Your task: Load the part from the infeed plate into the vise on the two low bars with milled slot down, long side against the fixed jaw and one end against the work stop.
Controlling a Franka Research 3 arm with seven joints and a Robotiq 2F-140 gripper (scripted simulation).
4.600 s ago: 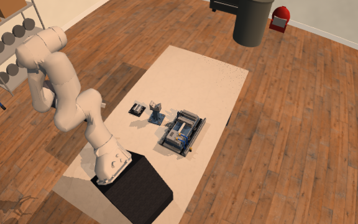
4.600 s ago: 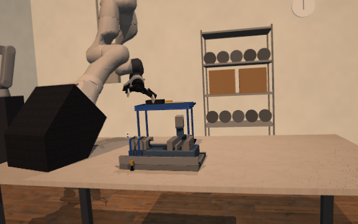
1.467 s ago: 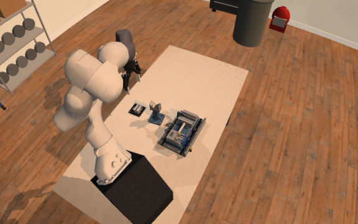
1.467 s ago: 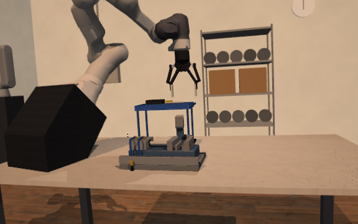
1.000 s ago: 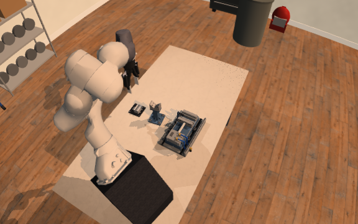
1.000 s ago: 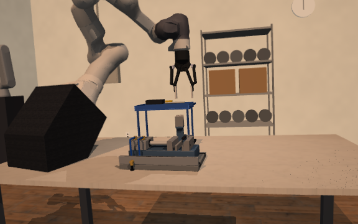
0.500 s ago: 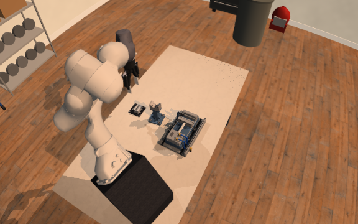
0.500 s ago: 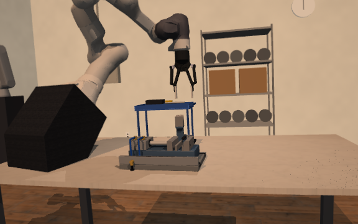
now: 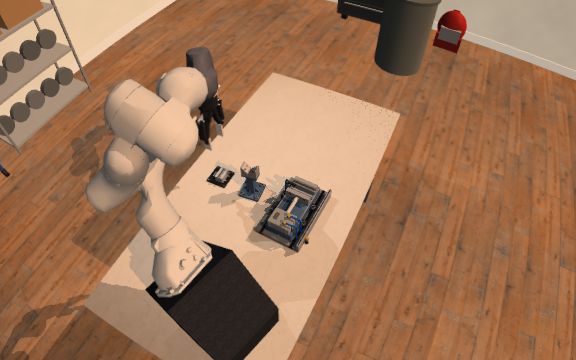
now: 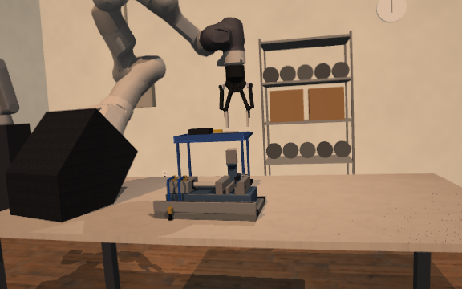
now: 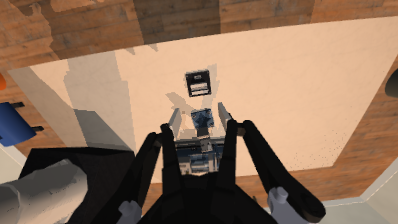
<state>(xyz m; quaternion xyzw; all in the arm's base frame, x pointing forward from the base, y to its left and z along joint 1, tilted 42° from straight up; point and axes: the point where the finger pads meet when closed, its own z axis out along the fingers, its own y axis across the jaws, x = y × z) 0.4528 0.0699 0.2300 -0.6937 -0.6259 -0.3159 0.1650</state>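
Now: the part 230 mm below my hand. Round my hand: vise: 360 mm to the right, 220 mm below, 40 mm behind; dark infeed plate: 260 mm below, 10 mm to the left.
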